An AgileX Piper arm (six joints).
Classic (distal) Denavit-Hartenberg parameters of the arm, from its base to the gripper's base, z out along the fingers. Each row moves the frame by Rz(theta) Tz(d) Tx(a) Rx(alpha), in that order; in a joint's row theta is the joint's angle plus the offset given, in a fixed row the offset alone. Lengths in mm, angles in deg.
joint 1: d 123  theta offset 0  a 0  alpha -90
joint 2: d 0  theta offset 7.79  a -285.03  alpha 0
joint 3: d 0  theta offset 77.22  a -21.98  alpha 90
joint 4: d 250.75  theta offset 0  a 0  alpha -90
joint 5: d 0  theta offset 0  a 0  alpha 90
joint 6: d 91  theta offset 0  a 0  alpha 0
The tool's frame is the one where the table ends.
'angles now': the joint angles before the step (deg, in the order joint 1, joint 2, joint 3, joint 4, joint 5, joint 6). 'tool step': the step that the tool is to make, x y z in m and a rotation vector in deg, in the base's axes. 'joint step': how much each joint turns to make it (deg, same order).
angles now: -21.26 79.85 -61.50 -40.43 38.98 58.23
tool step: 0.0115 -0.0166 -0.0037 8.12 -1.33 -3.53
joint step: -3.66 4.19 -4.83 11.47 1.03 -4.81
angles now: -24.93 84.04 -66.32 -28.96 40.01 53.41
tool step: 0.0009 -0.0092 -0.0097 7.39 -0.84 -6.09
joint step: -2.26 2.23 -1.41 6.33 2.43 1.82
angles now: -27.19 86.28 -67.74 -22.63 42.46 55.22
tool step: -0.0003 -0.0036 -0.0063 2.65 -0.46 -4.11
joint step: -0.61 0.96 -0.01 0.52 0.93 3.84
